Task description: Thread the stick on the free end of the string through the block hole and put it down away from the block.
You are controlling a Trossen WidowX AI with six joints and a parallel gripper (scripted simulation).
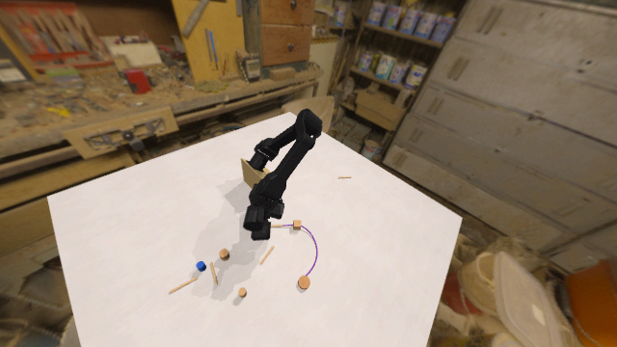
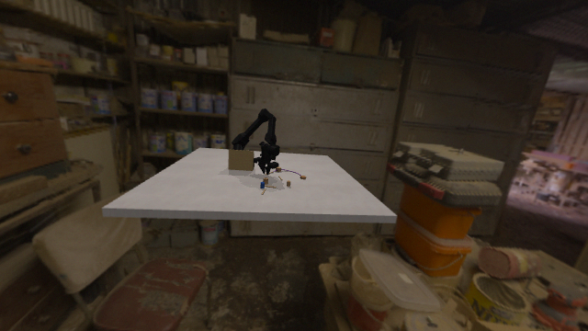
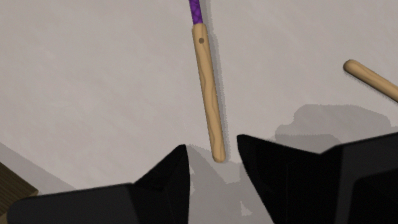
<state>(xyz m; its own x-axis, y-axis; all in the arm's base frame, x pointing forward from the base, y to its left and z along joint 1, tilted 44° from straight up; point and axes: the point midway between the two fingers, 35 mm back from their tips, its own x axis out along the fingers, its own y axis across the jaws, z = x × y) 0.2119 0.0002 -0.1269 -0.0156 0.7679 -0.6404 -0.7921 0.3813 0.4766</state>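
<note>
My gripper tip is 30 mm to the right of the thin wooden stick and 30 mm short of it. The rest, counted from my gripper tip: round wooden button (260 mm ahead, 20 mm to the right); then blue cylinder (250 mm to the right, 10 mm ahead, 10 mm above); then small wooden block (100 mm to the left, 80 mm ahead, 10 mm above).
</note>
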